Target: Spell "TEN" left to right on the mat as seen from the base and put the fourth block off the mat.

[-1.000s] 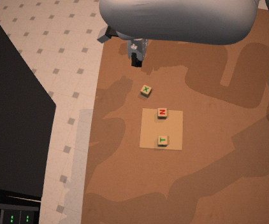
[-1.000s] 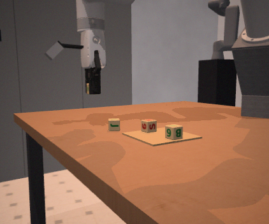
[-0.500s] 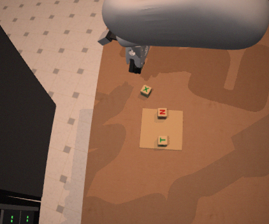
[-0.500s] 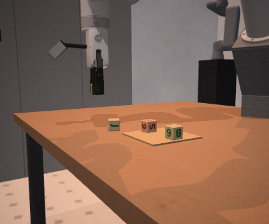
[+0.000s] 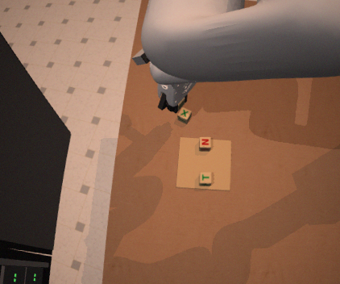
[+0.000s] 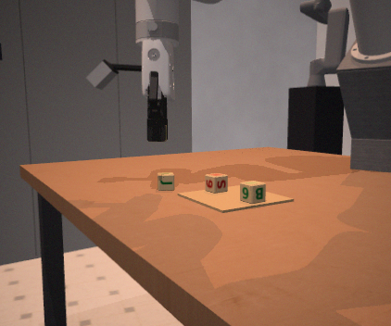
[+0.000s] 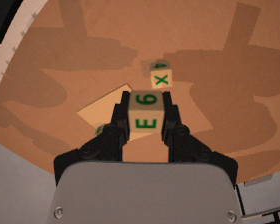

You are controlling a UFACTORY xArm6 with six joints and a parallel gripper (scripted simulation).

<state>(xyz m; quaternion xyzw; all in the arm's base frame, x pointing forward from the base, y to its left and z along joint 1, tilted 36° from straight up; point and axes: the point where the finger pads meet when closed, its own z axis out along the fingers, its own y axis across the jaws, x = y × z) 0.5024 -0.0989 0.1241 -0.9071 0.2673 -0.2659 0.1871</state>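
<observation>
My hand is 120 mm to the right of the tan mat, 110 mm above it and 90 mm past it. From my hand the other things lie so: X block 100 mm below, 20 mm behind, 10 mm to the right; E block 10 mm below; T block 160 mm to the left, 90 mm below, 90 mm behind.
</observation>
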